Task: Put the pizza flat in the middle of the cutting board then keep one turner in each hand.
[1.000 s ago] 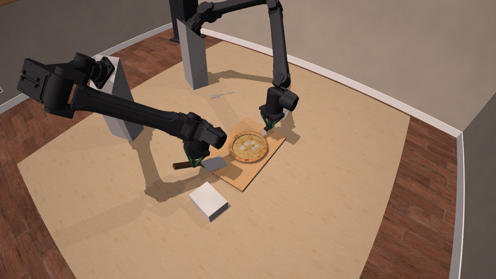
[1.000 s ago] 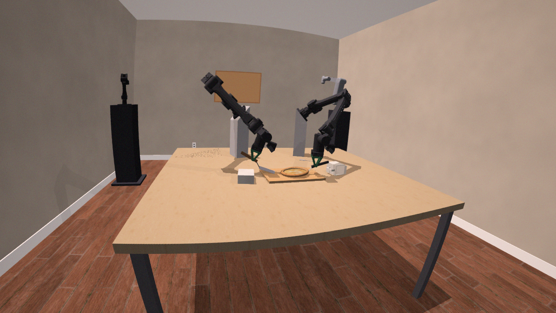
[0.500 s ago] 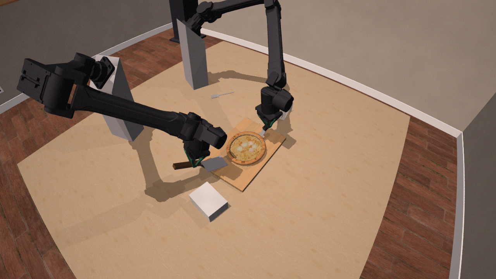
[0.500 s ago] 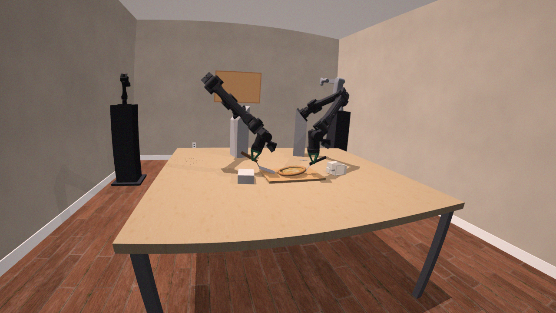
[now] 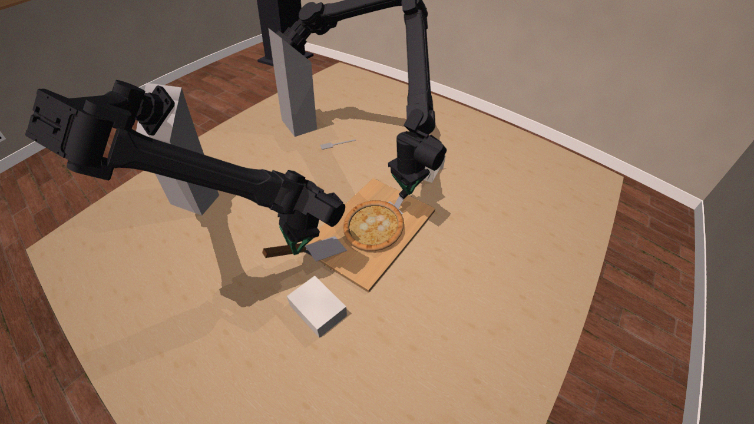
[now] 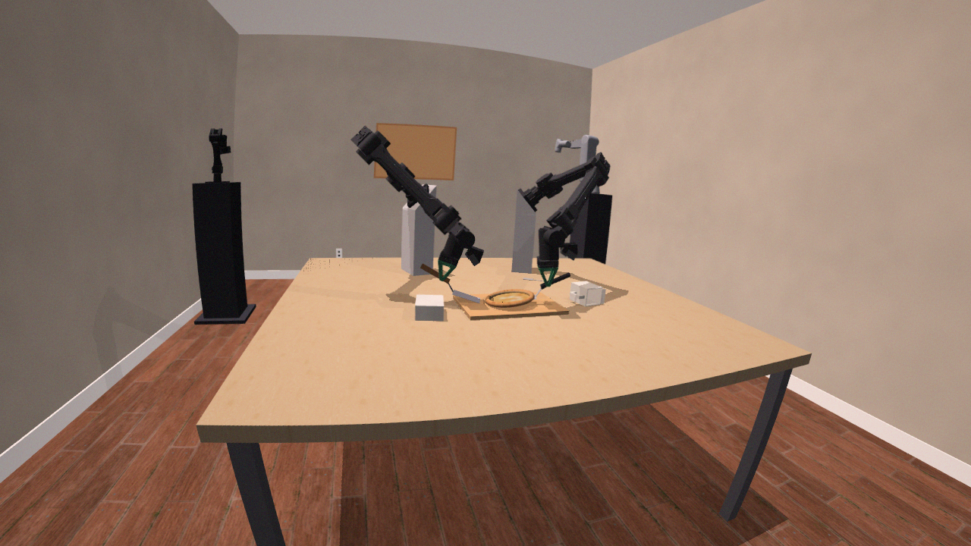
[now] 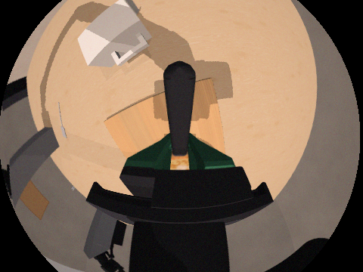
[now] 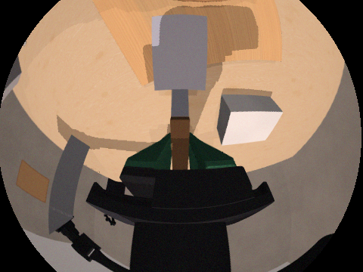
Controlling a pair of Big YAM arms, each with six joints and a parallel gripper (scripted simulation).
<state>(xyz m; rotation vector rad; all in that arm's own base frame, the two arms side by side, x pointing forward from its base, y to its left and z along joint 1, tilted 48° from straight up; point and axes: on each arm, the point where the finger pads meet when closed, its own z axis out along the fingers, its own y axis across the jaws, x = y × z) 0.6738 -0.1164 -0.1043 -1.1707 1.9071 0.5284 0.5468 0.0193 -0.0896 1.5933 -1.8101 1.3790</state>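
Now: the brown-handled turner 10 mm ahead of my right hand, 30 mm to the left of it and 20 mm below it. The rest, counted from my right hand: wooden cutting board (80 mm ahead, 230 mm to the left, 80 mm below); white holder (90 mm ahead, 550 mm to the left, 60 mm below); pizza (90 mm ahead, 230 mm to the left, 60 mm below).
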